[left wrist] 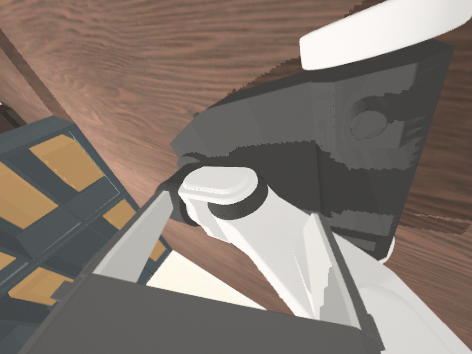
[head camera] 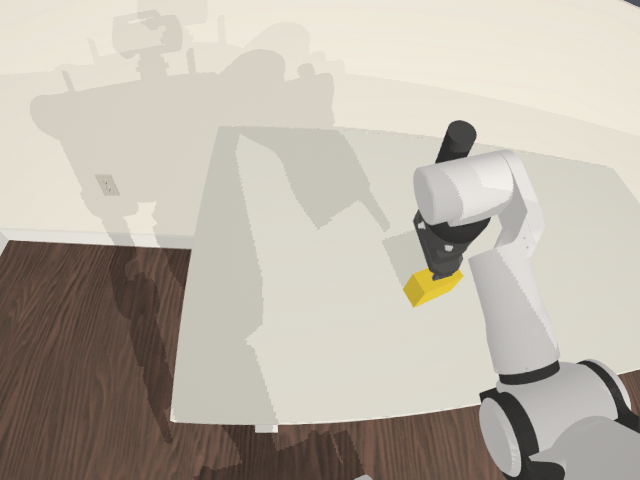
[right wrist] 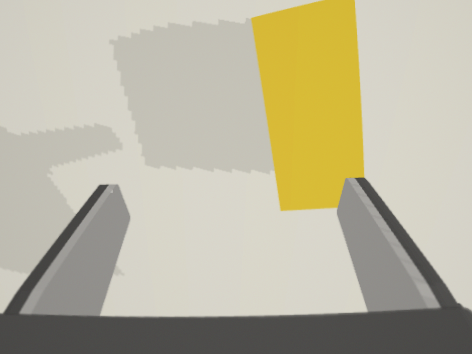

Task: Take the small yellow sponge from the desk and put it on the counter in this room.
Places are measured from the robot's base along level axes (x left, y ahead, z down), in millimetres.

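Where they show: left gripper, between the fingertips: (left wrist: 236, 210); right gripper, between the fingertips: (head camera: 428, 252) (right wrist: 231, 198).
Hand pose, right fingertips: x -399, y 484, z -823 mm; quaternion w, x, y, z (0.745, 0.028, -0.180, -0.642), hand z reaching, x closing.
Note:
Things, the pixels of their top centre, and the offset from my right fingertips. Level surfaces: height alone.
- yellow sponge, centre of its top: (right wrist: 312, 117) (head camera: 439, 275) dx -23, dy -34, dz +41 mm
- pale desk, height of its surface: dz +103 mm
- outlet, centre of its top: (head camera: 102, 174) dx +722, dy +832, dz +366 mm
- Dark wood floor, height of its surface: dz +823 mm
The yellow sponge (head camera: 421, 290) (right wrist: 312, 105) stands on the pale desk (head camera: 330, 361) (right wrist: 225, 260). In the head camera it lies below and partly behind the fingertips of my right gripper (head camera: 443, 276) (right wrist: 232, 185). My right gripper is open and empty above the desk. In the right wrist view the sponge lies ahead of the fingers, toward the right finger, whose tip overlaps the sponge's near right corner. My left gripper (left wrist: 236, 210) is open and empty, away from the desk, with the robot's own body behind its fingers. The counter cannot be made out in these views.
A cream wall (head camera: 465, 67) with an outlet (head camera: 107, 184) stands behind the desk. Dark wood floor (head camera: 67, 335) (left wrist: 125, 60) shows around it. In the left wrist view, a dark blue-grey unit with tan panels (left wrist: 70, 160) stands at the left. The robot casts shadows over the wall and desk.

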